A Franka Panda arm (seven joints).
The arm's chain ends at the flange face. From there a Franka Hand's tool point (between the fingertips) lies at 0.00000 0.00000 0.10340 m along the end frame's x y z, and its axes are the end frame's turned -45 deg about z.
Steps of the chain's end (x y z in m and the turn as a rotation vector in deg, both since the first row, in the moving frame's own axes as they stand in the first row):
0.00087, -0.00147, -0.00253, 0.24, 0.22, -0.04
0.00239, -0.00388, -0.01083, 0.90, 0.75, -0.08
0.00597, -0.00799, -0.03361, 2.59, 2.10, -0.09
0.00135, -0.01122, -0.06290, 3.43, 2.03, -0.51
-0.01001, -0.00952, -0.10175, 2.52, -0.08, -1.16
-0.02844, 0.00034, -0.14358, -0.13, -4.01, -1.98
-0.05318, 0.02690, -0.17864, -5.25, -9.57, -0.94
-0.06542, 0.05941, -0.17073, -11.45, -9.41, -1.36
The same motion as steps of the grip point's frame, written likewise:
0.00224, -0.00045, -0.00253, 0.01, 0.33, -0.04
0.00654, -0.00125, -0.01085, 0.11, 1.17, -0.08
0.01585, -0.00206, -0.03379, 0.35, 3.32, -0.09
0.01584, -0.00880, -0.06315, 0.99, 3.86, -0.51
0.00273, -0.01716, -0.10185, 1.84, 1.73, -1.16
-0.02571, -0.02472, -0.14383, 2.74, -2.93, -1.98
-0.07547, -0.02391, -0.18051, 3.05, -10.48, -0.94
-0.11456, -0.00136, -0.17417, -1.44, -14.75, -1.36

